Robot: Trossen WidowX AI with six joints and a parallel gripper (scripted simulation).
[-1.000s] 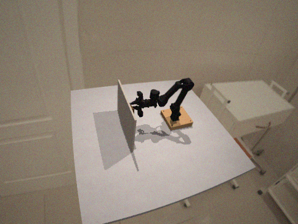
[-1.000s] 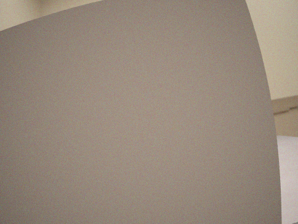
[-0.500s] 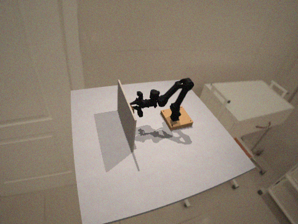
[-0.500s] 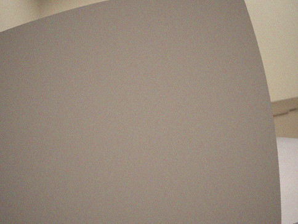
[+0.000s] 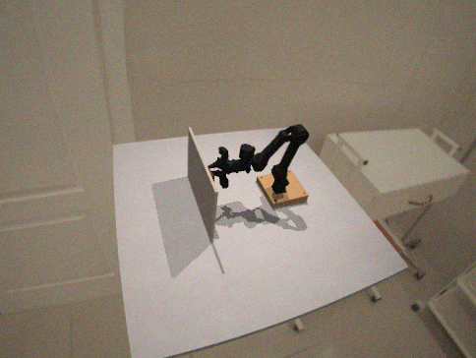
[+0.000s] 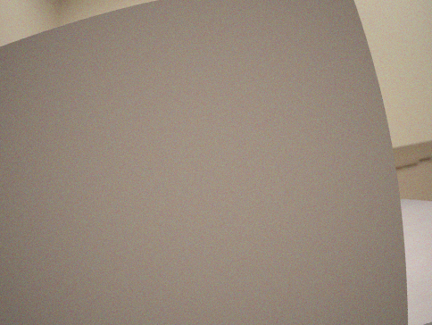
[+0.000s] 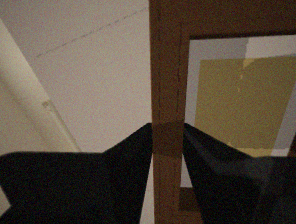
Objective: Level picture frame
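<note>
My gripper tip is now 20 mm to the right of the picture frame and 50 mm above it. Round my gripper tip: wall panel (20 mm ahead, 70 mm below).
</note>
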